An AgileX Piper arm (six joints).
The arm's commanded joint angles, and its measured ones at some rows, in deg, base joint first. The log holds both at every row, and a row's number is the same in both.
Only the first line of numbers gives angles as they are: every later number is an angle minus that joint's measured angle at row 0.
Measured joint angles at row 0:
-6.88 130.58 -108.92 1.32 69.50 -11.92
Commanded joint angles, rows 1 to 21:
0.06 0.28 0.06 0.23 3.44 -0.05
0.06 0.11 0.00 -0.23 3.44 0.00
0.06 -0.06 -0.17 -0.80 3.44 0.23
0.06 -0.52 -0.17 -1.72 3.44 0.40
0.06 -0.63 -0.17 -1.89 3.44 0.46
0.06 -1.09 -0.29 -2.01 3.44 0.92
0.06 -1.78 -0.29 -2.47 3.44 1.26
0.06 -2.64 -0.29 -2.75 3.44 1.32
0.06 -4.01 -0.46 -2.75 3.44 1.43
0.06 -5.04 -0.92 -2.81 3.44 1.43
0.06 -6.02 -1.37 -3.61 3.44 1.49
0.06 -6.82 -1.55 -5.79 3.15 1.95
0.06 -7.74 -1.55 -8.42 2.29 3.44
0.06 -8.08 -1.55 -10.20 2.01 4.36
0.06 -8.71 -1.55 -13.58 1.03 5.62
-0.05 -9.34 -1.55 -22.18 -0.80 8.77
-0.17 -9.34 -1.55 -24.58 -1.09 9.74
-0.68 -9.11 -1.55 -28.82 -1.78 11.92
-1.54 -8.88 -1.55 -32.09 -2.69 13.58
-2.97 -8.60 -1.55 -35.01 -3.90 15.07
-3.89 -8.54 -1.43 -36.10 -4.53 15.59
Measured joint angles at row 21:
-1.83 -8.83 -1.37 -31.51 -2.81 13.47
